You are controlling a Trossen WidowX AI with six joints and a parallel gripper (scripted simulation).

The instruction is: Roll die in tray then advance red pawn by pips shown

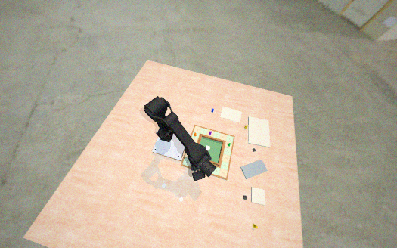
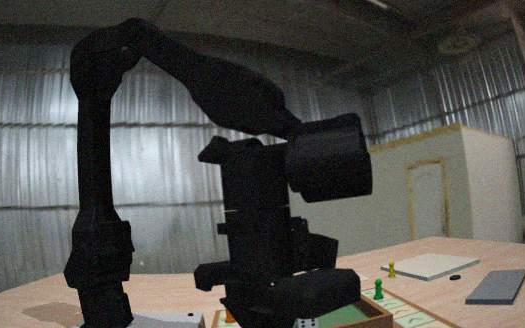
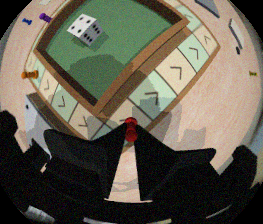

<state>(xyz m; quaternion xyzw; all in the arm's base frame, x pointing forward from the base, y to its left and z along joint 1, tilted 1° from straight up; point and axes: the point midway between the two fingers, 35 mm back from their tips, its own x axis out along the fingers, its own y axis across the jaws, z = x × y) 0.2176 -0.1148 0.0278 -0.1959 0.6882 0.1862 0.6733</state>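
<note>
My gripper tip is 5 cm short of the white die and 11 cm to the right of it. From my gripper tip the other things lie so: orange pawn (5 cm behind, 18 cm to the left); purple pawn (5 cm ahead, 22 cm to the left); red pawn (1 cm above).
</note>
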